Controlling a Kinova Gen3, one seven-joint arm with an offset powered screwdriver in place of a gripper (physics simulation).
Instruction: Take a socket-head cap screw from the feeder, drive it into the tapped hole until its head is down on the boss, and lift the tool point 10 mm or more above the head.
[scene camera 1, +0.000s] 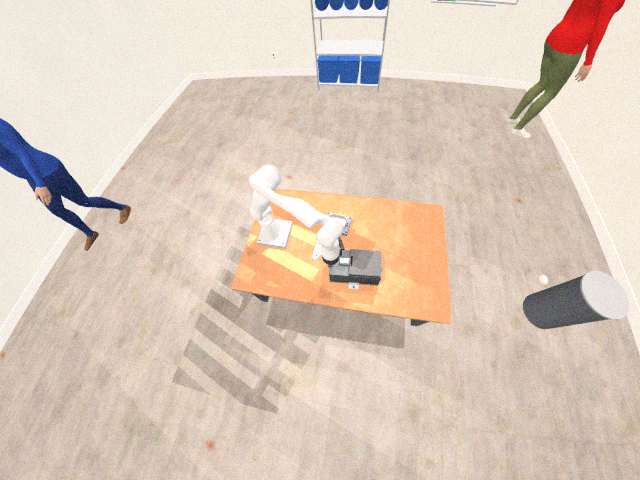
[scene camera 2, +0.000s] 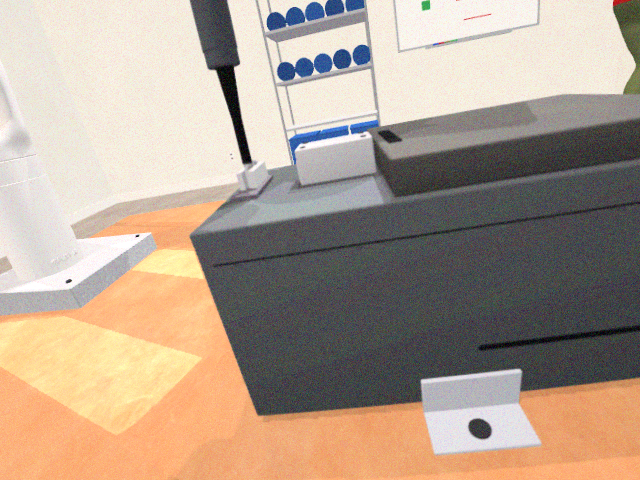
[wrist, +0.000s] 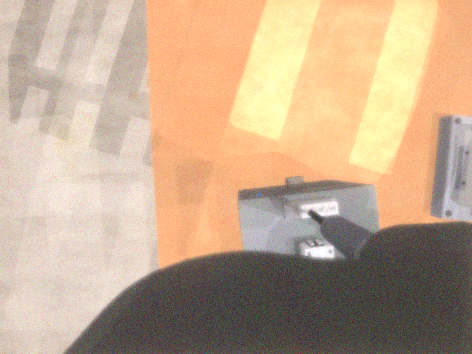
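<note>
My tool, a dark screwdriver with a thin black bit (scene camera 2: 247, 161) (wrist: 312, 214), points down with its tip at the small white pickup nest (scene camera 2: 252, 180) (wrist: 328, 207) on the feeder's left end. The feeder (scene camera 1: 366, 264) (scene camera 2: 403, 289) (wrist: 260, 227) is a large dark grey box on the table. The nest walls hide the very tip, and no screw can be made out there. A grey plate-like fixture (scene camera 1: 345, 224) (wrist: 453, 155) lies apart from the feeder, partly behind the arm in scene camera 1 and cut by the right edge of the wrist view. Its boss and tapped hole cannot be made out.
A white block (scene camera 2: 336, 161) (wrist: 320, 251) stands on the feeder beside the nest. A small bracket (scene camera 1: 353, 285) (scene camera 2: 448, 435) sits at the feeder's foot. The arm's base plate (scene camera 1: 281, 238) (scene camera 2: 111, 263) is on the table (scene camera 1: 413, 232). Two people and a bin (scene camera 1: 560, 304) stand around.
</note>
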